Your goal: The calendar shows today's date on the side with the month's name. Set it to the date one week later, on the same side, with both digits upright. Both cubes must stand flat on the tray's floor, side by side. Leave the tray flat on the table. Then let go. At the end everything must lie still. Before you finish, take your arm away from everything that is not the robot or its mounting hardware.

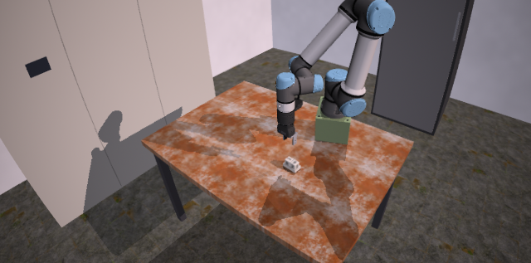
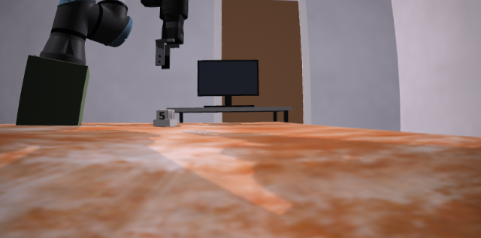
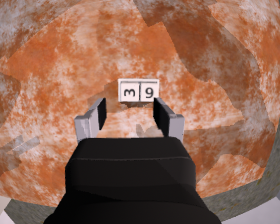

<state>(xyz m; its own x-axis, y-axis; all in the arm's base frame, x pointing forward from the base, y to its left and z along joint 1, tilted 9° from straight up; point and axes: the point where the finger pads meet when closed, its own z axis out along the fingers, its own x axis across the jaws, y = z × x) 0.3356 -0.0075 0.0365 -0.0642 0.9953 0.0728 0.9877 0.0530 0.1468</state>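
Right now the white tray is 2 cm to the left of my hand and 16 cm below it.
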